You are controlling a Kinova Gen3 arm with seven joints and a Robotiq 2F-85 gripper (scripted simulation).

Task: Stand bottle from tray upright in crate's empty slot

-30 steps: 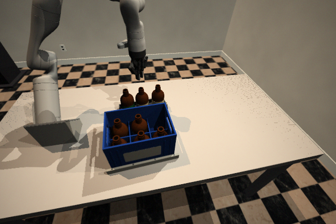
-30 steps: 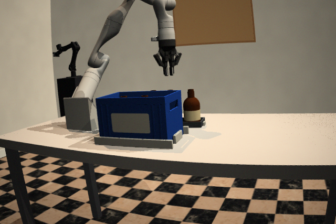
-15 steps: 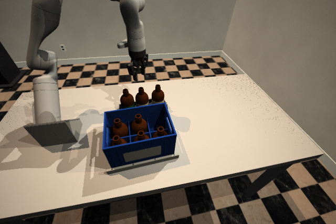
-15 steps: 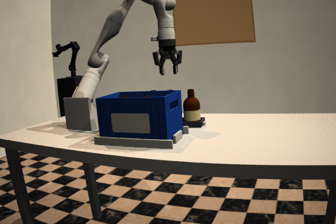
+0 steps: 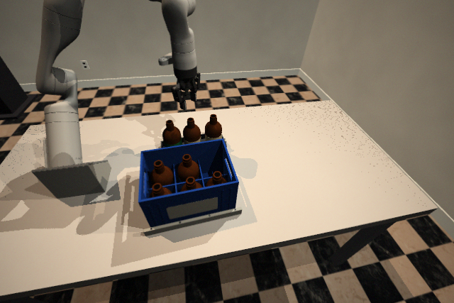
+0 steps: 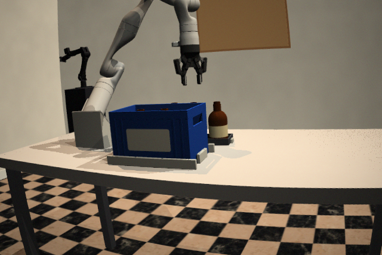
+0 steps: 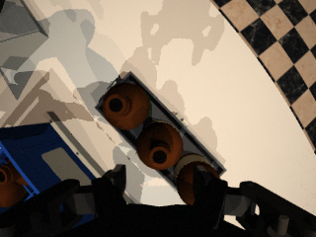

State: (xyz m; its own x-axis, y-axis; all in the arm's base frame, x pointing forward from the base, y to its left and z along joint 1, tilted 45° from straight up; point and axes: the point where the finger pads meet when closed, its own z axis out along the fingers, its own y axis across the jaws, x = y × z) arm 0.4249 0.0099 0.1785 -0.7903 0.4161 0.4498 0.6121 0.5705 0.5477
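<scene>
The dark tray lies 230 mm below my hand. The rest, counted from my hand: crate: 20 mm behind, 240 mm to the right, 160 mm below.
</scene>
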